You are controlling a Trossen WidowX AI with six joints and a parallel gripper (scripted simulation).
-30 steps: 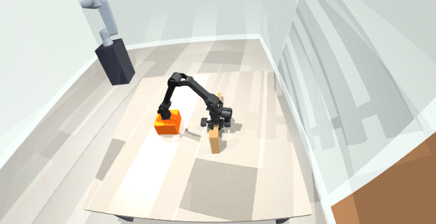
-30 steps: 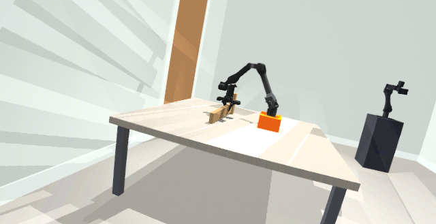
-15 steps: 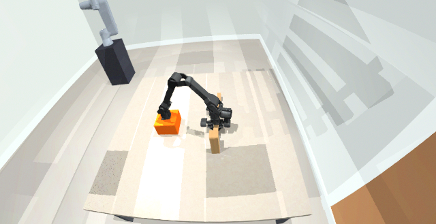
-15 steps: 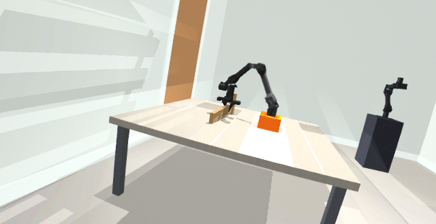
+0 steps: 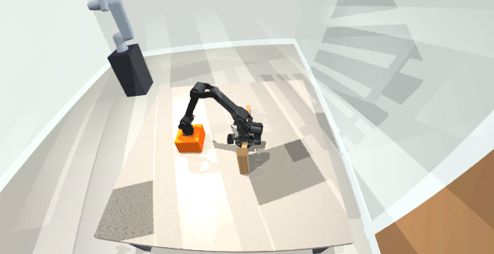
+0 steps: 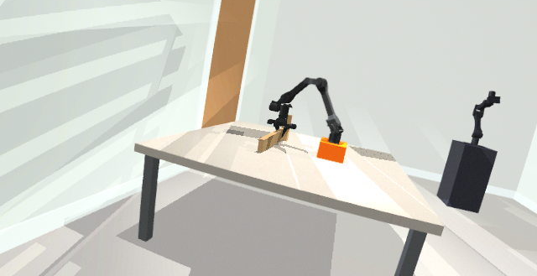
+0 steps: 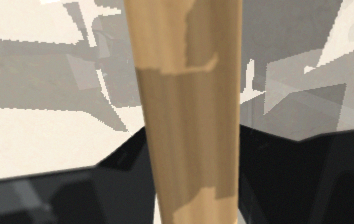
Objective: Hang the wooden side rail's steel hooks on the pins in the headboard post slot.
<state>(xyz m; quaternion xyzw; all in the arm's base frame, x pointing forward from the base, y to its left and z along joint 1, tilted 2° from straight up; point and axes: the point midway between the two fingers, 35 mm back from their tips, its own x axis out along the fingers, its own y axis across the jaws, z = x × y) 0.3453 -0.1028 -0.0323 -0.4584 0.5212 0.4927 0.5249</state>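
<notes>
Now: the wooden headboard post 1 cm behind my gripper tip, 13 cm to the right of it and 4 cm above it.
</notes>
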